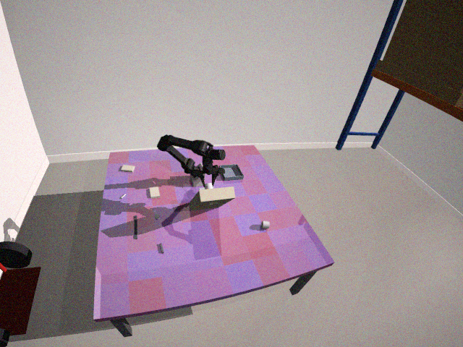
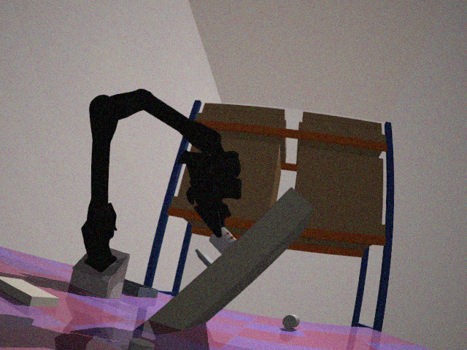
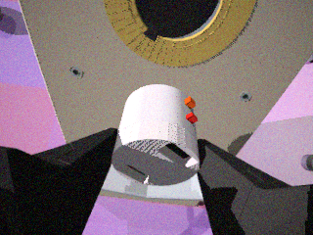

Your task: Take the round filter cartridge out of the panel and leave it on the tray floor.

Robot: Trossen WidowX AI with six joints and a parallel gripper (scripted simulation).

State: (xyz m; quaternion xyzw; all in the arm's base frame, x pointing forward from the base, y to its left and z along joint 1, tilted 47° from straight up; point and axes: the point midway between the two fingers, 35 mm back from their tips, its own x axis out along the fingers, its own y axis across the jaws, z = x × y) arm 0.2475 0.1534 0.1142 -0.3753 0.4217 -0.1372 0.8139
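My gripper tip is 370 mm past the grey tray, 250 mm to the right of it and 200 mm above it. The rest, counted from my gripper tip: sloped service panel 40 mm ahead, 60 mm below; then white round filter cartridge right at my gripper tip.
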